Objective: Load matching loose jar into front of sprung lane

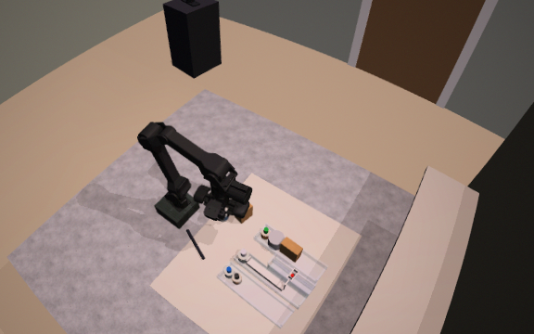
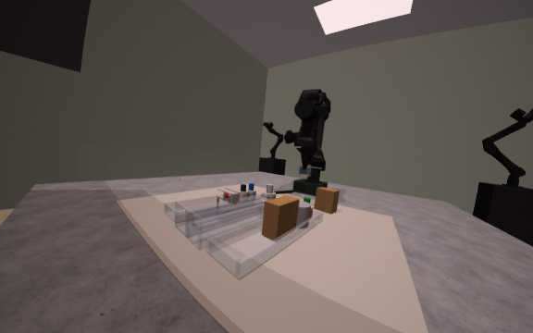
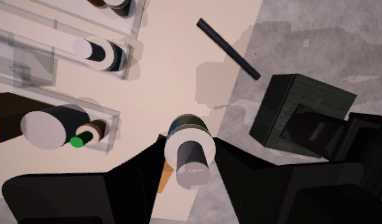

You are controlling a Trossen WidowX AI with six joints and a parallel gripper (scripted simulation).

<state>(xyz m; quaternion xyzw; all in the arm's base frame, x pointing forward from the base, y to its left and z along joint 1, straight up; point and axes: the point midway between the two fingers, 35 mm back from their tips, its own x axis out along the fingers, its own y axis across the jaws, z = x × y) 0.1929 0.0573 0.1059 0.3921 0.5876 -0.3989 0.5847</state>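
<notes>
My gripper tip is now 18 cm short of the grey cylinder, 9 cm to the right of it and 9 cm above it. From my gripper tip the other things lie so: brown box: 25 cm ahead, 10 cm to the left, 8 cm below; black stick: 3 cm behind, 12 cm to the right, 12 cm below; pale pusher piece: 25 cm ahead, 7 cm below.
</notes>
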